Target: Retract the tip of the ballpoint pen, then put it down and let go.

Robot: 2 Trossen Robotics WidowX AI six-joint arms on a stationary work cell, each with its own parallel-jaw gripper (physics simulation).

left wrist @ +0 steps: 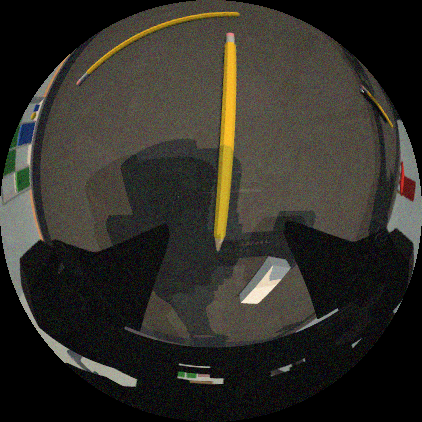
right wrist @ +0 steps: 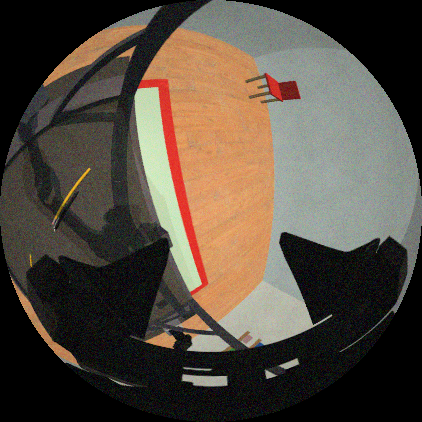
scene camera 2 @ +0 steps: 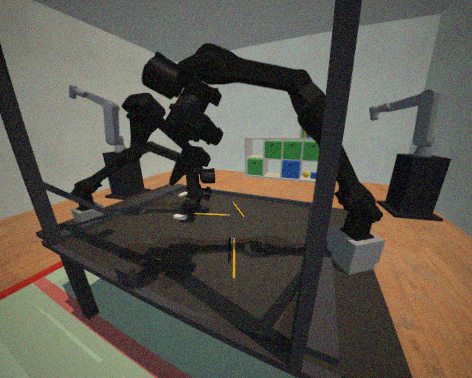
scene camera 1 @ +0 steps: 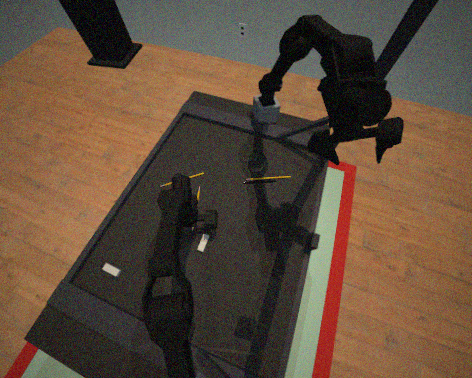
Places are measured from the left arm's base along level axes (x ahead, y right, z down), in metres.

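Pixels of known places: left gripper, between the fingertips: [left wrist: 228, 228] [scene camera 2: 195, 214] [scene camera 1: 195, 226]; right gripper, between the fingertips: [right wrist: 225, 241] [scene camera 2: 153, 174] [scene camera 1: 357, 163]; left arm's base, origin of its link: [scene camera 2: 87, 207]; right arm's base, origin of its link: [scene camera 2: 356, 233] [scene camera 1: 266, 100].
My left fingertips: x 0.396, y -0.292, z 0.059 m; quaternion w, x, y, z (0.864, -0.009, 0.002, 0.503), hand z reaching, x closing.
Note:
Ahead of a thing's pixels: the offset from my left fingertips to its middle.
The ballpoint pen looks like a thin dark stick {dx +0.292, dy +0.136, dz -0.004 m} [scene camera 1: 260, 181] [scene camera 2: 230, 250] [right wrist: 69, 206] lying close beside a yellow pencil {dx +0.322, dy +0.160, dz -0.003 m} [scene camera 1: 272, 177] [scene camera 2: 234, 260] [right wrist: 73, 189] on the dark table. It is too small to tell whether its tip is out. My left gripper [left wrist: 228, 228] is open and empty, low over another yellow pencil {dx +0.063, dy -0.036, dz -0.003 m} [left wrist: 228, 100] [scene camera 1: 198, 194], away from the pen. My right gripper [scene camera 1: 358, 160] [right wrist: 225, 241] is open and empty, high past the table's right edge in scene camera 1.
A white block {dx -0.036, dy +0.062, dz -0.006 m} [scene camera 1: 202, 243] [scene camera 2: 180, 217] [left wrist: 265, 282] lies near my left gripper. Another white block {dx -0.267, dy -0.170, dz -0.006 m} [scene camera 1: 111, 269] [scene camera 2: 183, 194] lies farther off. A third pencil {dx +0.144, dy -0.159, dz -0.003 m} [scene camera 1: 196, 176] [scene camera 2: 239, 209] [left wrist: 165, 27] lies beyond. Dark frame posts [scene camera 2: 332, 150] stand at the table's edge.

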